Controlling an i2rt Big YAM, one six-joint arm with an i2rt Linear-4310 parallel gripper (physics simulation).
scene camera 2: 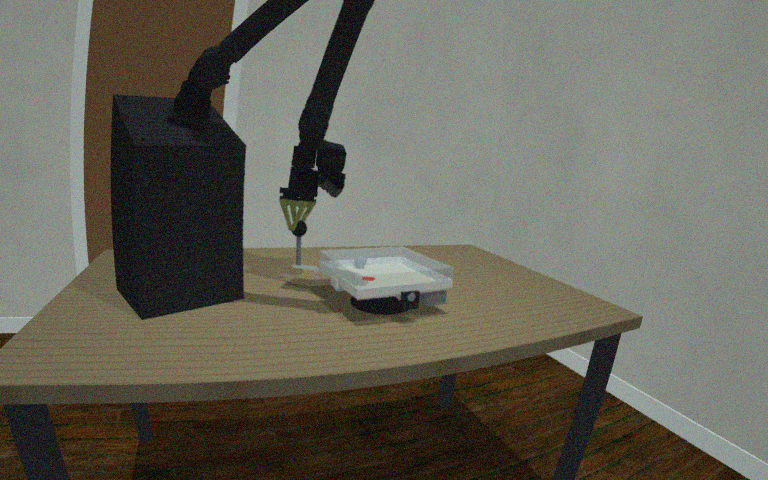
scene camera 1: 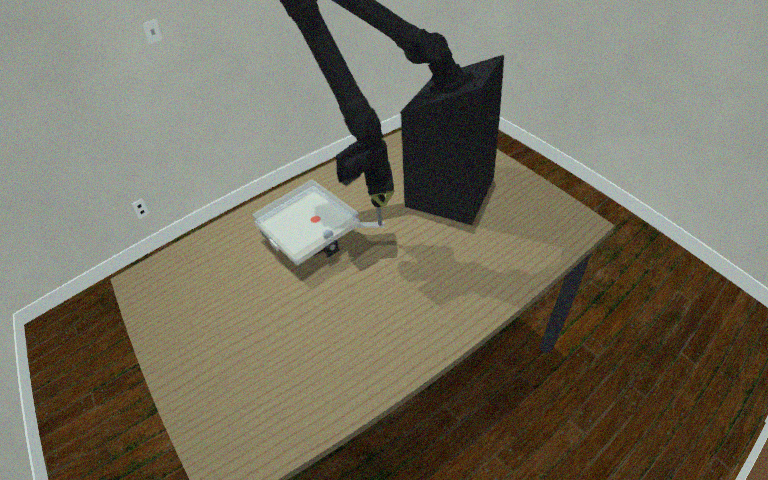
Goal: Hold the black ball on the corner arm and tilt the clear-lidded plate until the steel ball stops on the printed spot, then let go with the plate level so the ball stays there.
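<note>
The white square plate (scene camera 1: 298, 258) (scene camera 2: 390, 291) has clear side walls and a lid; I cannot tell its exact tilt. The grey steel ball (scene camera 1: 328, 233) (scene camera 2: 360, 262) is inside, apart from the red printed spot (scene camera 1: 315, 219) (scene camera 2: 368, 278). In scene camera 1 it is below and right of the spot, near the plate's lower right side. A pale corner arm (scene camera 1: 369, 225) (scene camera 2: 308, 267) carries an upright grey post topped by the black ball (scene camera 1: 381, 198) (scene camera 2: 300, 228). My gripper (scene camera 1: 380, 199) (scene camera 2: 297, 227), with yellow-green fingers, is shut on the black ball; the fingers partly hide it.
The plate stands on a round black base (scene camera 2: 373, 305) on the wooden table (scene camera 1: 254, 339) (scene camera 2: 226, 345). A small dark block (scene camera 1: 331, 247) (scene camera 2: 410, 299) sits below the plate's edge. The tall black pedestal (scene camera 1: 447, 152) (scene camera 2: 178, 226) carries the arm beside the plate.
</note>
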